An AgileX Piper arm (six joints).
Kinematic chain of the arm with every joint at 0, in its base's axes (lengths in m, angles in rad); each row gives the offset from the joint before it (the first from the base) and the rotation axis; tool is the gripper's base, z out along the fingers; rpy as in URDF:
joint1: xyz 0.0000 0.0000 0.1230 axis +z
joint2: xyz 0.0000 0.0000 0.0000 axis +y
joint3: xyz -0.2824 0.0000 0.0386 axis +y
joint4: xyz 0.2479 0.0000 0.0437 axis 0.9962 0 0.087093
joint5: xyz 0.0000 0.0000 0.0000 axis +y
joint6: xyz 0.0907 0.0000 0.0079 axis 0.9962 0 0.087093
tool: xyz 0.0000 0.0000 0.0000 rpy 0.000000 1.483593 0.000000
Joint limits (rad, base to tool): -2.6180..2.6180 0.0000..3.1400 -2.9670..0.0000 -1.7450..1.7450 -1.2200..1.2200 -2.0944..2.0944
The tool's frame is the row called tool.
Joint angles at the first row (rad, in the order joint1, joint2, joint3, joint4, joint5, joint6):
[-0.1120, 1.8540, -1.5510, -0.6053, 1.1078, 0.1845]
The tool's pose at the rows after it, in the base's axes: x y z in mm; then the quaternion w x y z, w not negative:
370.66, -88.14, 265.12, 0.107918, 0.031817, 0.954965, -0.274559
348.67, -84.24, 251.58, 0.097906, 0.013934, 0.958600, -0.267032
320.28, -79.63, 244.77, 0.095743, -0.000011, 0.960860, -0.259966
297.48, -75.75, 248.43, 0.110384, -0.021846, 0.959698, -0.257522
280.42, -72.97, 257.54, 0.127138, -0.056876, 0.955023, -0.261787
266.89, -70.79, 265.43, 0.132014, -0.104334, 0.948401, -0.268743
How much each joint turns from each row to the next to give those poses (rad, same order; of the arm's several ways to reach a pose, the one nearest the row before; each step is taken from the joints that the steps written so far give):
[0.0000, -0.0292, 0.0858, -0.0022, -0.0149, 0.0000]
[0.0000, -0.0640, 0.1406, 0.0000, -0.0562, 0.0000]
[0.0000, -0.0912, 0.1461, 0.0000, -0.0509, 0.0000]
[0.0000, -0.0929, 0.0996, -0.0009, -0.0460, -0.0303]
[0.0000, -0.0829, 0.0595, -0.0019, -0.0311, -0.0693]
[0.0000, -0.0654, 0.0385, 0.0040, -0.0127, -0.1052]

